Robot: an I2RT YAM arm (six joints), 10 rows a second.
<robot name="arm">
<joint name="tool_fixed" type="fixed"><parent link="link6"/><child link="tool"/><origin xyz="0 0 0" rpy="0 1.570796 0"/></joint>
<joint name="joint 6" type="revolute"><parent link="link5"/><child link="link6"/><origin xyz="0.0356 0 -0.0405"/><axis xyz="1 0 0"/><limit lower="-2.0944" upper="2.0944"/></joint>
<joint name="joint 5" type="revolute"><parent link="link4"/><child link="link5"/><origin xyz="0.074 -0.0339 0.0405"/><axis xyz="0 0 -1"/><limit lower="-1.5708" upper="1.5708"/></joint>
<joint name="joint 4" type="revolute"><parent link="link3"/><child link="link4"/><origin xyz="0.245 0.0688 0.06"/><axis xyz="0 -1 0"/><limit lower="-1.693" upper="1.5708"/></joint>
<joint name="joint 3" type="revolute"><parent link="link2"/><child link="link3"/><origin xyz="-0.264 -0.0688 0"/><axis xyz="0 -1 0"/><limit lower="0" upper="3.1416"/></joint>
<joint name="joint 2" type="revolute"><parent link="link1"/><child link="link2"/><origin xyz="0.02 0.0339 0.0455"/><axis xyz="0 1 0"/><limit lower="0" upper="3.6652"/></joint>
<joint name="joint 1" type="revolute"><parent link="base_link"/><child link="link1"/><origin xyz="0 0 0.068"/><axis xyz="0 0 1"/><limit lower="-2.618" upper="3.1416"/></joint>
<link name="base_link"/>
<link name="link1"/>
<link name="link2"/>
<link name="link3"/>
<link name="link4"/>
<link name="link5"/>
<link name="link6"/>
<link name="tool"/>
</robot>
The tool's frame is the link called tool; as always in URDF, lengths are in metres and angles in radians.
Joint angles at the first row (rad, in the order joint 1, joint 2, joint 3, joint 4, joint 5, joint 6):
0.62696 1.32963 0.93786 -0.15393 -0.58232 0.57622
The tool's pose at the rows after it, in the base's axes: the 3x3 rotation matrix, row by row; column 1 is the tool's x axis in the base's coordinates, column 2 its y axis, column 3 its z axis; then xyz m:
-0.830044 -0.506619 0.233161; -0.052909 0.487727 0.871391; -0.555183 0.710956 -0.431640; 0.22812 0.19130 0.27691
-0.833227 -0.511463 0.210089; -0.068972 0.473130 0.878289; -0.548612 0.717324 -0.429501; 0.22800 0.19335 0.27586
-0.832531 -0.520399 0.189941; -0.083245 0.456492 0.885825; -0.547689 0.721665 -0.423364; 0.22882 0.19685 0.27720
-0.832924 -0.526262 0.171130; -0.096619 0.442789 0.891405; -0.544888 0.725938 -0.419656; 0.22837 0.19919 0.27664
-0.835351 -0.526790 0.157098; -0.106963 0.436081 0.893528; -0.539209 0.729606 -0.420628; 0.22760 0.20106 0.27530
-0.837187 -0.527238 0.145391; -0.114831 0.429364 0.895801; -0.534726 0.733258 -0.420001; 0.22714 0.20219 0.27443
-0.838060 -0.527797 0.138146; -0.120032 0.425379 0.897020; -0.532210 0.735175 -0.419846; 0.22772 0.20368 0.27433
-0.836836 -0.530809 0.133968; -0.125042 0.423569 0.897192; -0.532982 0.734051 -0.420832; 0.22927 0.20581 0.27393
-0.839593 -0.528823 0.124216; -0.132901 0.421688 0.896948; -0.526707 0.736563 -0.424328; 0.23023 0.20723 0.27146
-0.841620 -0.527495 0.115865; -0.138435 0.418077 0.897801; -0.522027 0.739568 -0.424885; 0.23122 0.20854 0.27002
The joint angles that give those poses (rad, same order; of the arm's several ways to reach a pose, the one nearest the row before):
0.63001 1.34110 0.94360 -0.15392 -0.60253 0.57241
0.63383 1.34908 0.94661 -0.15467 -0.62275 0.56936
0.63995 1.36091 0.95997 -0.15505 -0.63990 0.56632
0.64565 1.36739 0.96265 -0.15278 -0.65480 0.56401
0.65137 1.37236 0.96266 -0.15317 -0.66282 0.56401
0.65444 1.37579 0.96265 -0.15315 -0.67157 0.56403
0.65671 1.38230 0.96799 -0.15428 -0.67655 0.56363
0.65898 1.39335 0.97601 -0.15355 -0.67809 0.55980
0.66013 1.40365 0.97717 -0.15318 -0.68457 0.55752
0.66090 1.41239 0.97981 -0.15166 -0.69143 0.55714

